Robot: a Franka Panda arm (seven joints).
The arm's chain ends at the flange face. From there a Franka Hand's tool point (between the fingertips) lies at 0.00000 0.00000 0.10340 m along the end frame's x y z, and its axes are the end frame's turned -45 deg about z.
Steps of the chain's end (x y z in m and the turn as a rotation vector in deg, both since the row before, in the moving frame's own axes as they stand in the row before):
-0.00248, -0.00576, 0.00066, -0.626, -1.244, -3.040
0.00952, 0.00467, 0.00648, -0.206, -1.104, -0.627
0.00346, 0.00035, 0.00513, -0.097, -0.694, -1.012
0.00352, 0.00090, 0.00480, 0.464, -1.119, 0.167
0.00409, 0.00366, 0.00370, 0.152, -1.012, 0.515
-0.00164, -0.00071, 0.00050, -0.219, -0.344, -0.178
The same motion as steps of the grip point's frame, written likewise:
-0.00009, -0.00655, 0.00063, 0.437, -1.322, -3.040
0.00175, 0.00890, 0.00646, 0.635, -0.926, -0.627
0.00118, 0.00194, 0.00512, 0.422, -0.559, -1.012
0.00102, 0.00110, 0.00478, 1.119, -0.463, 0.167
-0.00079, 0.00399, 0.00368, 0.823, -0.608, 0.515
-0.00138, -0.00182, 0.00050, 0.088, -0.398, -0.178

